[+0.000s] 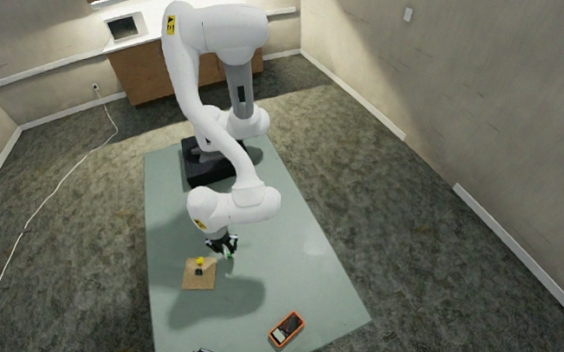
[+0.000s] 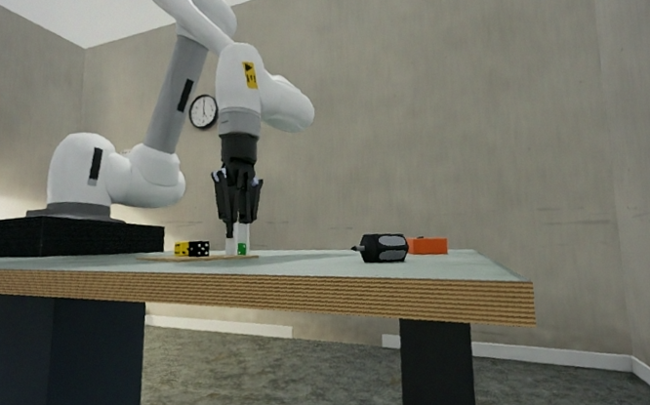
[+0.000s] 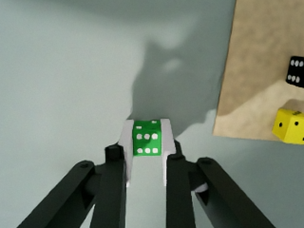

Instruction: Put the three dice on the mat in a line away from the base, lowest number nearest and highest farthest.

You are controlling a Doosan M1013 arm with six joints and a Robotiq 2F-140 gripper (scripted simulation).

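The black die is 50 mm ahead of my hand, 140 mm to the right of it and 20 mm below it. Also, from my hand: yellow die 130 mm to the right, 20 mm below; green die 20 mm below; tan mat 50 mm ahead, 140 mm to the right, 30 mm below.
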